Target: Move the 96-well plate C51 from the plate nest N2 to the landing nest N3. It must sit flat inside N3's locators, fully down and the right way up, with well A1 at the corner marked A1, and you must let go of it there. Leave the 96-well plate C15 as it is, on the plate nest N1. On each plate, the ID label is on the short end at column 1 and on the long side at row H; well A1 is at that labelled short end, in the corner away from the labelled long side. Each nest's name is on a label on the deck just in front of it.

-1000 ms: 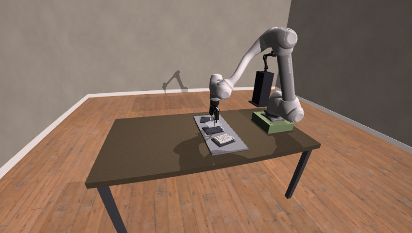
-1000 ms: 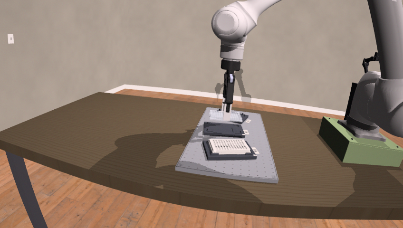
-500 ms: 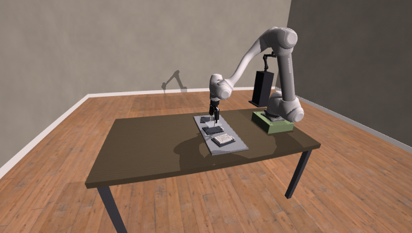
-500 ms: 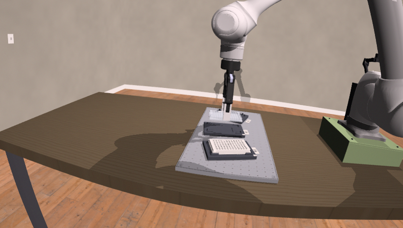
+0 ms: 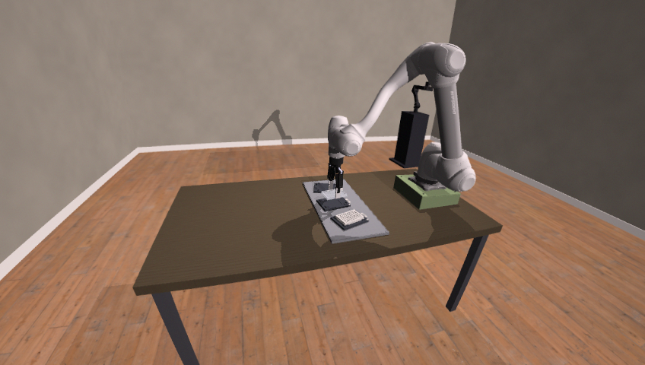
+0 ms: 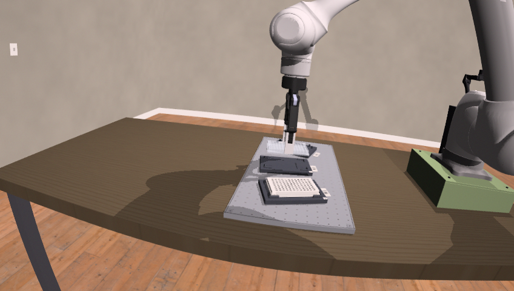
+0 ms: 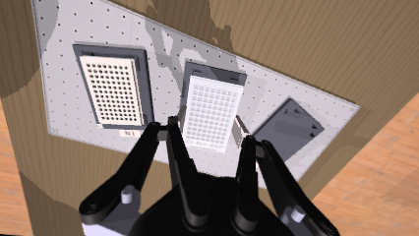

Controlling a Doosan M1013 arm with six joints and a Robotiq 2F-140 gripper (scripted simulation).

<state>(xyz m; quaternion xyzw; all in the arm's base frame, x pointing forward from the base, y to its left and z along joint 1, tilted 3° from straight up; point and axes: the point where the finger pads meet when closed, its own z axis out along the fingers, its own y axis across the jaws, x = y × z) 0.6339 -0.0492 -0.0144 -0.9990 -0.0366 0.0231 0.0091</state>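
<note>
My gripper is now 80 mm above the landing nest N3. Also, from my hand: N3 label: 100 mm behind, 90 mm below, 10 mm to the right; nest N2: 190 mm to the right, 80 mm below, 30 mm behind; N2 label: 150 mm to the right, 120 mm behind, 90 mm below.
</note>
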